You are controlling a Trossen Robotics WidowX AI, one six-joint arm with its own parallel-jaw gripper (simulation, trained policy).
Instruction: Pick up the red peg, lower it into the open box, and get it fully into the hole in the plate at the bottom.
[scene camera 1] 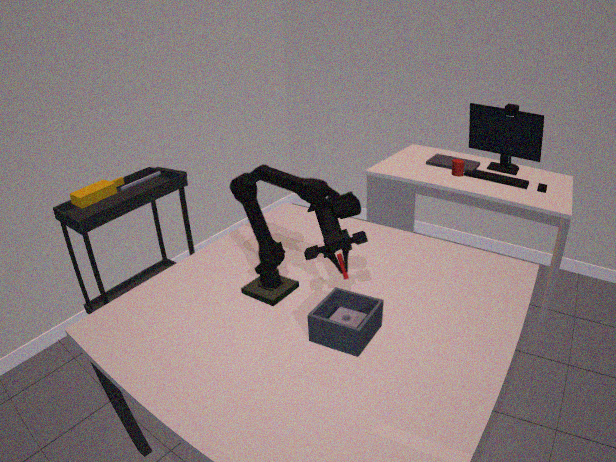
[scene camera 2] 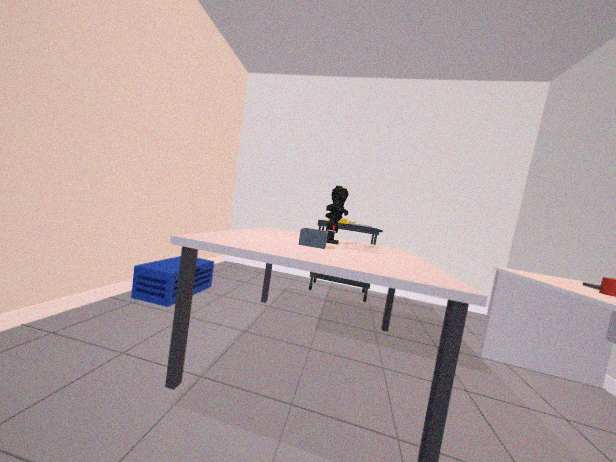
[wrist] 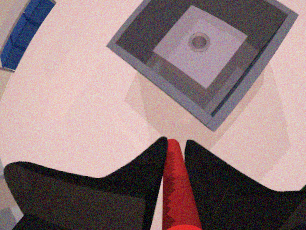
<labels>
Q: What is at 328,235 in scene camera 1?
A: My gripper.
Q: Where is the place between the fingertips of my gripper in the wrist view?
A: At 175,144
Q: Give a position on a light plate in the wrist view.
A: At 199,48
</labels>
